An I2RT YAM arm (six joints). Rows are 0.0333 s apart.
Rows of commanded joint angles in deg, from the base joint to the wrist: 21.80, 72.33, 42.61, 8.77, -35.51, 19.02; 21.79, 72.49, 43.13, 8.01, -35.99, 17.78; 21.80, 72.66, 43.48, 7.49, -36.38, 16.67; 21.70, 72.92, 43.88, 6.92, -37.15, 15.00; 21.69, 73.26, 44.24, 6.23, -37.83, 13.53; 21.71, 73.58, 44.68, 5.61, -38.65, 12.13; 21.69, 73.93, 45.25, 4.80, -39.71, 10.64; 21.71, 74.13, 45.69, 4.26, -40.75, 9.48; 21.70, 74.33, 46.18, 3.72, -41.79, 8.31; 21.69, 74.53, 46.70, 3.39, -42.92, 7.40; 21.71, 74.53, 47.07, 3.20, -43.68, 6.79; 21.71, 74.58, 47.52, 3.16, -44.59, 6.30; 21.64, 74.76, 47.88, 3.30, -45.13, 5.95; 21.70, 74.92, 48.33, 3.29, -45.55, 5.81; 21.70, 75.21, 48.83, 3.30, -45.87, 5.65; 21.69, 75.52, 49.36, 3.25, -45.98, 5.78; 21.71, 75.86, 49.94, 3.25, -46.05, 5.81; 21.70, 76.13, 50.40, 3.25, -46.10, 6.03; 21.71, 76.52, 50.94, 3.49, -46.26, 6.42; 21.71, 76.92, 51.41, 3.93, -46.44, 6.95; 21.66, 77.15, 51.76, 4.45, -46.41, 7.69; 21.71, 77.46, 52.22, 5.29, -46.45, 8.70; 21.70, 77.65, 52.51, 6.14, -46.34, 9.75; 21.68, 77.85, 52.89, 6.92, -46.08, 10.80
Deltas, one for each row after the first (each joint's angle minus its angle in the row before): -0.01, 0.16, 0.52, -0.76, -0.48, -1.24; 0.01, 0.17, 0.35, -0.52, -0.39, -1.11; -0.10, 0.26, 0.40, -0.57, -0.77, -1.67; -0.01, 0.34, 0.36, -0.69, -0.68, -1.47; 0.02, 0.32, 0.44, -0.62, -0.82, -1.40; -0.02, 0.35, 0.57, -0.81, -1.06, -1.49; 0.02, 0.20, 0.44, -0.54, -1.04, -1.16; -0.01, 0.20, 0.49, -0.54, -1.04, -1.17; -0.01, 0.20, 0.52, -0.33, -1.13, -0.91; 0.02, 0.00, 0.37, -0.19, -0.76, -0.61; 0.00, 0.05, 0.45, -0.04, -0.91, -0.49; -0.07, 0.18, 0.36, 0.14, -0.54, -0.35; 0.06, 0.16, 0.45, -0.01, -0.42, -0.14; 0.00, 0.29, 0.50, 0.01, -0.32, -0.16; -0.01, 0.31, 0.53, -0.05, -0.11, 0.13; 0.02, 0.34, 0.58, 0.00, -0.07, 0.03; -0.01, 0.27, 0.46, 0.00, -0.05, 0.22; 0.01, 0.39, 0.54, 0.24, -0.16, 0.39; 0.00, 0.40, 0.47, 0.44, -0.18, 0.53; -0.05, 0.23, 0.35, 0.52, 0.03, 0.74; 0.05, 0.31, 0.46, 0.84, -0.04, 1.01; -0.01, 0.19, 0.29, 0.85, 0.11, 1.05; -0.02, 0.20, 0.38, 0.78, 0.26, 1.05
